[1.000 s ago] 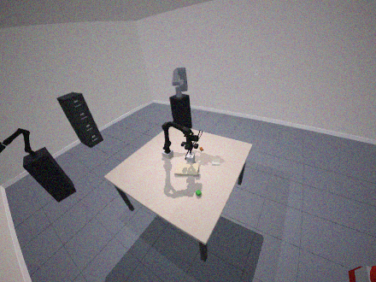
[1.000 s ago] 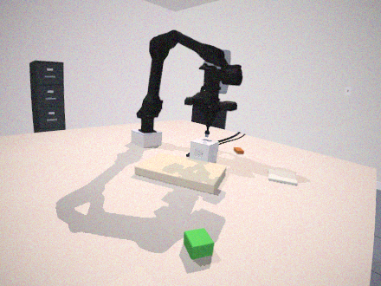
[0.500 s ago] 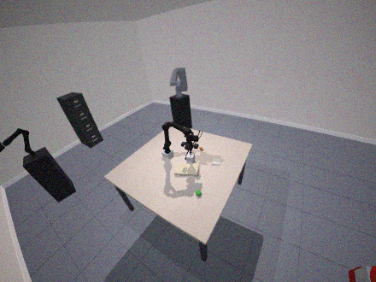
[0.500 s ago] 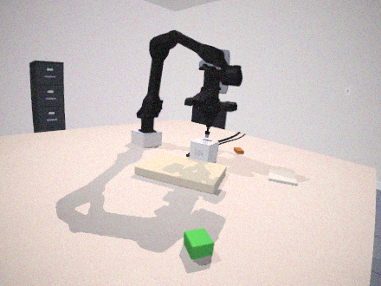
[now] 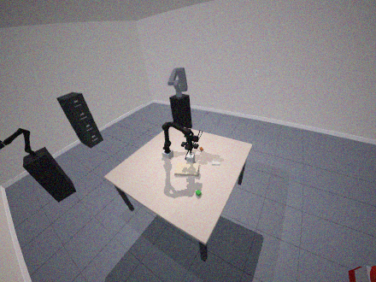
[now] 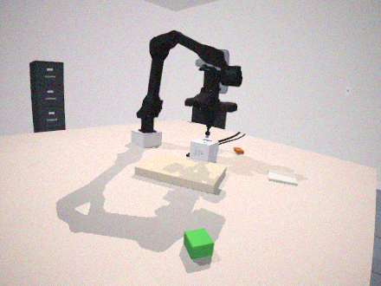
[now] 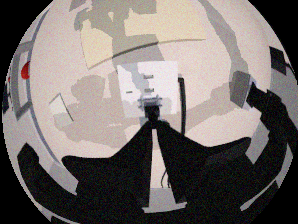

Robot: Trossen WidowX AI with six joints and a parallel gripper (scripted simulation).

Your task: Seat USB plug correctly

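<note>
The dark USB plug lies 20 mm below my gripper tip. From my gripper tip the other things lie so: orange piece (210 mm to the left, 120 mm below, 20 mm behind); flat white block (250 mm ahead, 130 mm to the left, 120 mm below); flat tan board (160 mm to the right, 110 mm below, 80 mm ahead).
</note>
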